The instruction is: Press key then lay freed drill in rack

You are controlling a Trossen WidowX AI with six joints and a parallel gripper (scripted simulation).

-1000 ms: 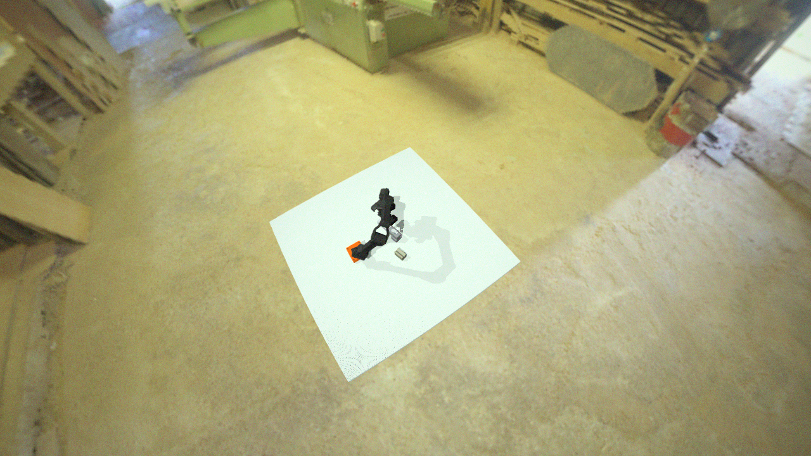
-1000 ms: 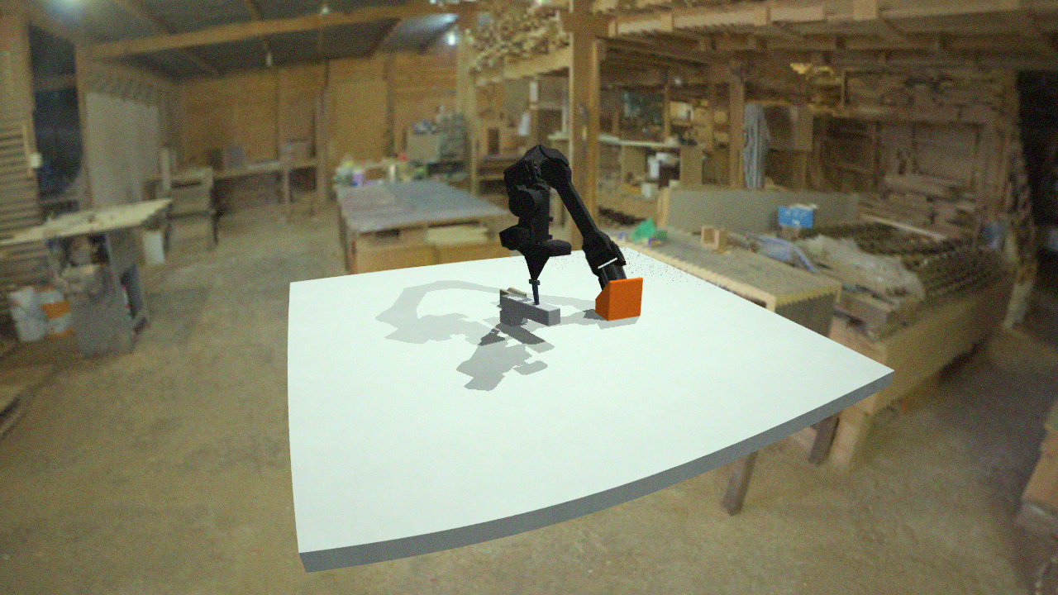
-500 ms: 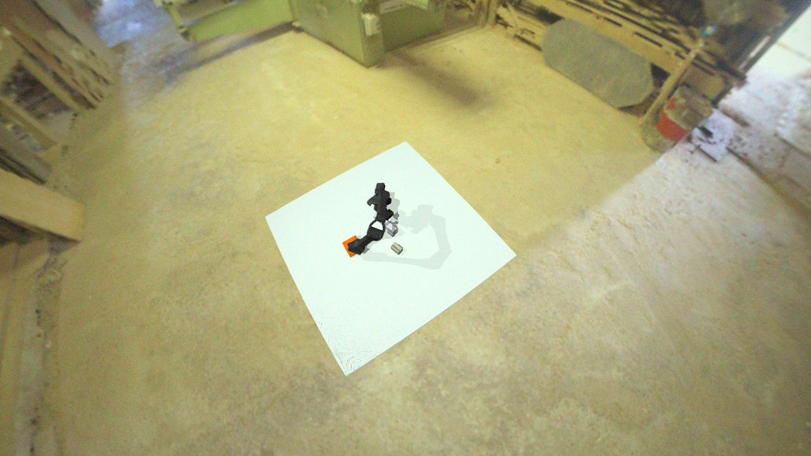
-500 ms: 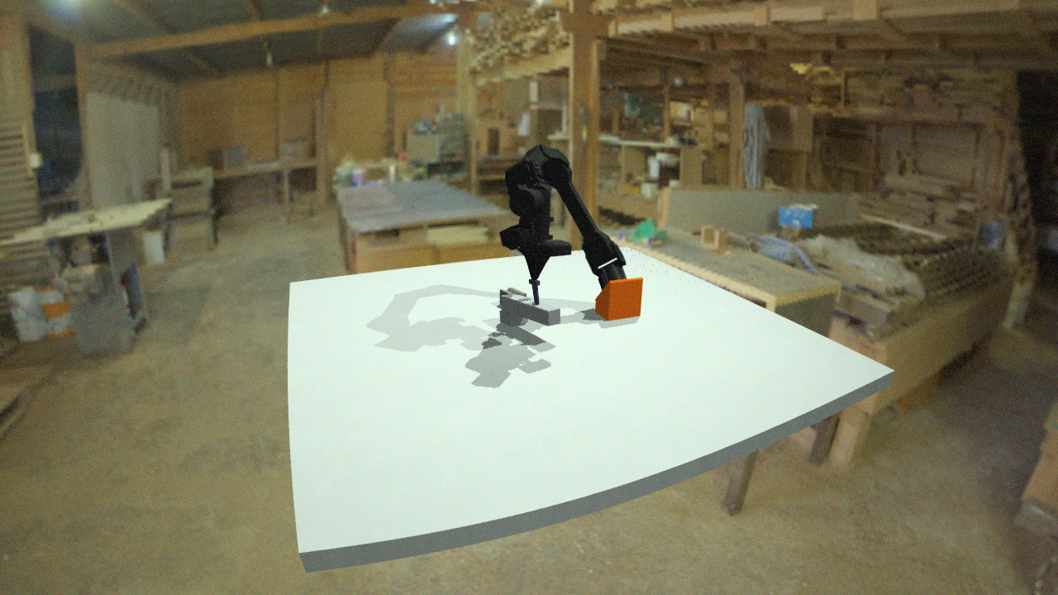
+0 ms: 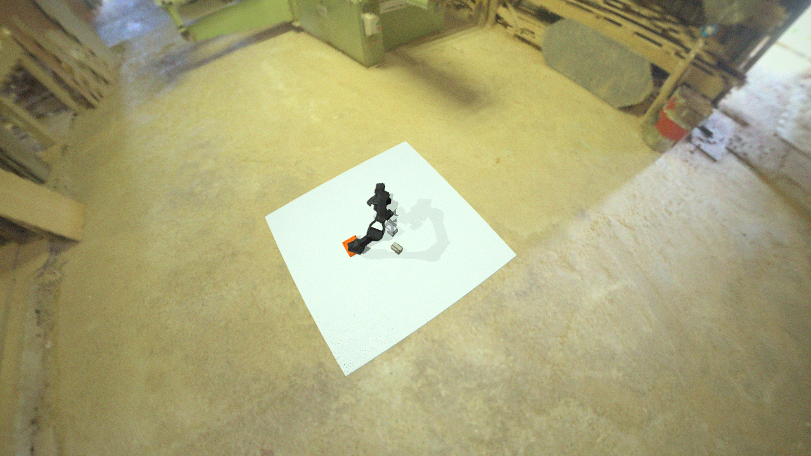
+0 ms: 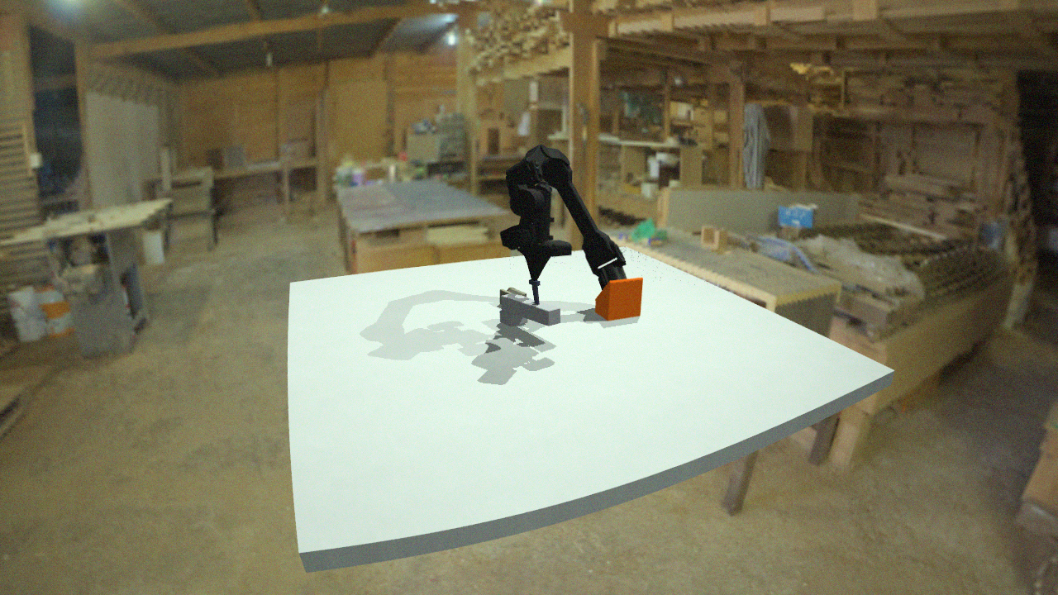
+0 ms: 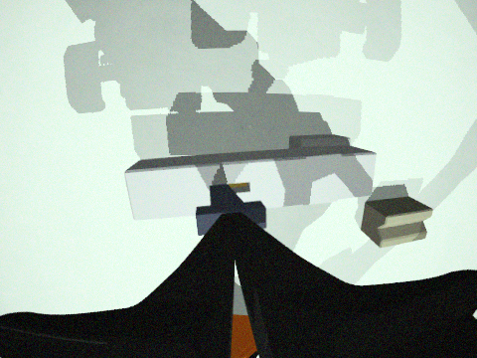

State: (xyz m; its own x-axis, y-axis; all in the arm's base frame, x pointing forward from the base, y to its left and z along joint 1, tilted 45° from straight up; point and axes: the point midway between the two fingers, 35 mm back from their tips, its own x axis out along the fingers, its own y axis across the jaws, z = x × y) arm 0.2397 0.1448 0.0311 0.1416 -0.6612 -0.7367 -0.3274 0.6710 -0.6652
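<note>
My gripper tip is 3 cm above the dark blue key. Also, from my gripper tip: grey block: 8 cm below, 3 cm to the right, 1 cm ahead; then tan stepped rack: 21 cm to the right, 11 cm below, 1 cm behind; then drill: 8 cm below, 5 cm to the right, 1 cm ahead.
</note>
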